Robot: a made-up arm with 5 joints.
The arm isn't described. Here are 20 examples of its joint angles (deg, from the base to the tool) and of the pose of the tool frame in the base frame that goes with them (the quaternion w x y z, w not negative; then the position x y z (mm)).
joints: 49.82 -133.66 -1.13 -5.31 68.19
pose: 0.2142 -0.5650 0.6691 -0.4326 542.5 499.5 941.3
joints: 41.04 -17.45 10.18 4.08 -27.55
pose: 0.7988 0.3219 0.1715 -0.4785 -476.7 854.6 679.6
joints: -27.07 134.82 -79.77 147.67 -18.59
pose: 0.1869 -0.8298 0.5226 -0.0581 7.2 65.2 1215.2
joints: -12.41 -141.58 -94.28 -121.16 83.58
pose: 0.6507 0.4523 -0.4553 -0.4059 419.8 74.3 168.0
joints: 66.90 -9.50 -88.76 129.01 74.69
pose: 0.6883 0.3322 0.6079 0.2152 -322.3 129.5 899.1
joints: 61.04 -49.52 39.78 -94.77 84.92
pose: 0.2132 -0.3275 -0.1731 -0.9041 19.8 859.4 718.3
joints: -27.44 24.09 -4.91 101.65 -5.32
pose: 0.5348 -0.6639 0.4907 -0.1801 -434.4 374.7 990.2
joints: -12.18 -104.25 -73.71 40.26 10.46
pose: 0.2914 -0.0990 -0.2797 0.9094 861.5 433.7 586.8
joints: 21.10 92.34 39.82 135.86 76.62
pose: 0.1690 0.5778 0.3986 -0.6919 -464.4 416.8 858.7
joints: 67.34 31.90 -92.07 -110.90 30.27
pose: 0.0883 -0.3128 -0.3202 -0.8899 -360.3 589.6 446.0
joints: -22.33 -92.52 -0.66 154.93 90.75
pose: 0.8379 -0.1253 0.5313 0.0013 230.7 -165.6 718.8
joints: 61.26 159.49 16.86 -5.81 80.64
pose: 0.0425 0.4787 -0.8711 0.1010 482.5 135.6 529.8
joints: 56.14 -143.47 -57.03 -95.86 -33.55
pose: 0.0748 -0.8144 0.0065 -0.5755 -54.8 615.0 465.0
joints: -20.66 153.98 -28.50 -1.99 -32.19
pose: 0.8088 -0.0566 0.1463 0.5668 238.9 -681.9 474.9
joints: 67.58 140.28 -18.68 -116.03 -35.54
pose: 0.1978 -0.9250 0.1747 -0.2735 -376.5 569.7 699.9
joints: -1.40 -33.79 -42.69 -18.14 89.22
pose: 0.1072 -0.8539 0.0345 -0.5082 -158.9 982.2 596.4
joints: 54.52 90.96 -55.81 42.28 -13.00
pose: 0.9685 0.1905 0.1530 -0.0475 -708.9 17.1 232.6
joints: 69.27 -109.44 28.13 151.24 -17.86
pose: 0.0324 0.2897 0.8968 0.3328 355.6 -160.5 725.5
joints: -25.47 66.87 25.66 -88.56 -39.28
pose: 0.7622 0.5688 -0.0538 0.3043 -450.8 232.0 64.6
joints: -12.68 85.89 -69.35 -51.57 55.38
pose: 0.4897 -0.3144 -0.7149 -0.3876 -515.9 -351.5 363.0
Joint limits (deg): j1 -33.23..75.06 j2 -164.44..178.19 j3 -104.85..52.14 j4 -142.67..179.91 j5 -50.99..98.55
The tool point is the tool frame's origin. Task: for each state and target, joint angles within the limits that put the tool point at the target. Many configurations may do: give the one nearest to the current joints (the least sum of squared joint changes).
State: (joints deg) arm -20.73 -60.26 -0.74 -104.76 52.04
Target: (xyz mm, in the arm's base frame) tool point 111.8 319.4 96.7
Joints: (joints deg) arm -16.52 -72.99 -9.90 -94.58 74.57
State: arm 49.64 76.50 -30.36 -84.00 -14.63
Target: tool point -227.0 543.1 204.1
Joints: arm 41.46 65.65 -35.93 -63.80 3.83
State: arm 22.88 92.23 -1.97 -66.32 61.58
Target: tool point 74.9 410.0 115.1
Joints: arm 57.01 121.59 -11.06 -68.41 63.66
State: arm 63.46 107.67 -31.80 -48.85 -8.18
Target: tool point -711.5 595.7 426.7
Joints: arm 71.08 62.89 -54.63 -5.79 5.05
